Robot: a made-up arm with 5 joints.
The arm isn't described. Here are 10 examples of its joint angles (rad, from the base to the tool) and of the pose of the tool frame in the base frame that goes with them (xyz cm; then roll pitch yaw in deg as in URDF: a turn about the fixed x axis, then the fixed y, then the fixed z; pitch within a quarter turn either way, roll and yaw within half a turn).
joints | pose
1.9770 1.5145 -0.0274 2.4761 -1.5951 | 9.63 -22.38 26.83 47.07 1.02 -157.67
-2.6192 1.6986 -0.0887 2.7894 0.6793 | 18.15 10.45 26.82 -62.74 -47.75 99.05
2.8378 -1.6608 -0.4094 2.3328 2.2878 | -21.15 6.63 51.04 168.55 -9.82 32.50
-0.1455 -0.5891 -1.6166 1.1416 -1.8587 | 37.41 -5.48 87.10 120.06 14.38 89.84
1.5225 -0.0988 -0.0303 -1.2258 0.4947 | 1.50 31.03 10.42 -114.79 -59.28 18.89
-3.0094 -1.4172 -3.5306 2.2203 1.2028 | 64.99 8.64 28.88 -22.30 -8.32 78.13
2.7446 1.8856 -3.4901 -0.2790 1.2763 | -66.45 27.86 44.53 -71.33 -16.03 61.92
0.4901 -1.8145 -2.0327 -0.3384 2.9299 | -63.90 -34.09 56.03 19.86 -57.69 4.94
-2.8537 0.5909 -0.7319 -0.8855 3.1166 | -43.18 -12.79 0.62 -177.64 58.78 19.26
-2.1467 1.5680 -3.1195 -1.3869 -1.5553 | -33.01 -50.83 48.86 11.64 -0.18 -32.13
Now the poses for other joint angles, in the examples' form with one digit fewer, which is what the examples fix.
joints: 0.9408 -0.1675 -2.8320 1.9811 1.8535
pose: 6.1 8.4 99.7 -122.7 13.7 -44.8
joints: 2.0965 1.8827 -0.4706 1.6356 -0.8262
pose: 18.7 -32.2 12.8 -4.0 3.6 -107.3
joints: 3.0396 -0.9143 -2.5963 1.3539 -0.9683
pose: 35.6 -3.6 98.4 51.1 -28.2 -75.0
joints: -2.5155 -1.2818 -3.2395 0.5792 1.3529
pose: 64.8 46.9 39.1 45.2 8.9 117.1
